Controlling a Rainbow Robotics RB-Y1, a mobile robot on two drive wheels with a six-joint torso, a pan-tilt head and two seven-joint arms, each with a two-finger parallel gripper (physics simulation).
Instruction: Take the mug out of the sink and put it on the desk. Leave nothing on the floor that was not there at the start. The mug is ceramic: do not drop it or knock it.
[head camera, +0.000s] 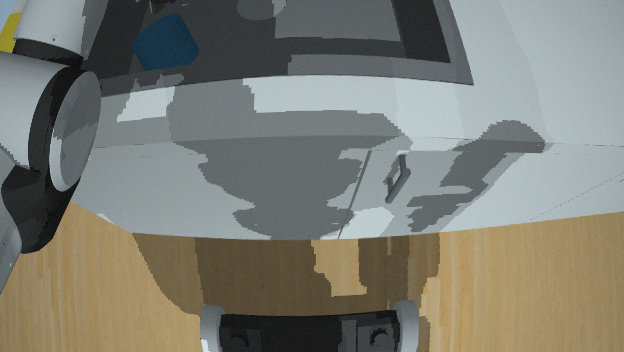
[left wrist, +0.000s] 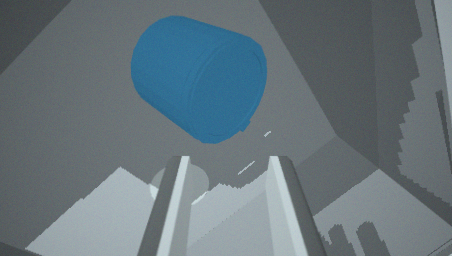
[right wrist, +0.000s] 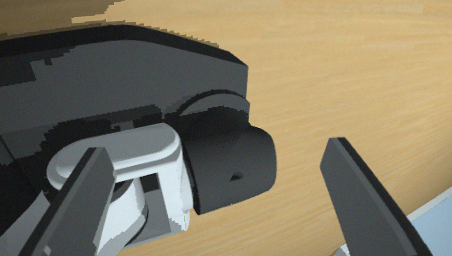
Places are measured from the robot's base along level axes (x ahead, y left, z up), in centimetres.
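Pixels of known places: left gripper, fingertip midpoint: (head camera: 149, 3) (left wrist: 229, 170); right gripper, fingertip midpoint: (right wrist: 218, 157); robot's base, origin of the base link: (head camera: 309, 337).
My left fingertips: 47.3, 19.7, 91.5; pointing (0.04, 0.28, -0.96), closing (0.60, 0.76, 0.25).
Note:
For each thing: its middle in the pictures, then the offset to it from my left fingertips, as dx, dy, dz. "spot": a spot on its surface instead. Level surfaces: height alone.
- blue mug, body centre: (left wrist: 209, 89) (head camera: 168, 41) +1.8, +0.7, -13.2
- cabinet handle, surface spot: (head camera: 401, 179) spot: -21.8, -31.5, -12.3
- wooden floor, its level: dz -91.5
The blue mug (head camera: 166, 44) (left wrist: 197, 77) lies on its side in the dark grey sink (head camera: 350, 66) (left wrist: 65, 120). One round end of it faces the left wrist camera. In the left wrist view, my left gripper (left wrist: 229, 170) is partly open with no object between its fingers. The mug shows beyond its fingertips, above them in the picture, apart from both fingers. In the head view, the arm hides part of the area at the left, and the top edge cuts off the left gripper. My right gripper (right wrist: 218, 157) is wide open and empty. The desk cannot be made out.
A round drain (head camera: 257, 7) (left wrist: 192, 181) is in the sink floor. The light counter front has a cabinet handle (head camera: 401, 179). The robot's dark base (head camera: 300, 332) (right wrist: 150, 75) stands on the wooden floor (head camera: 525, 280) (right wrist: 350, 65). A pale blue surface (right wrist: 437, 225) shows in the right wrist view.

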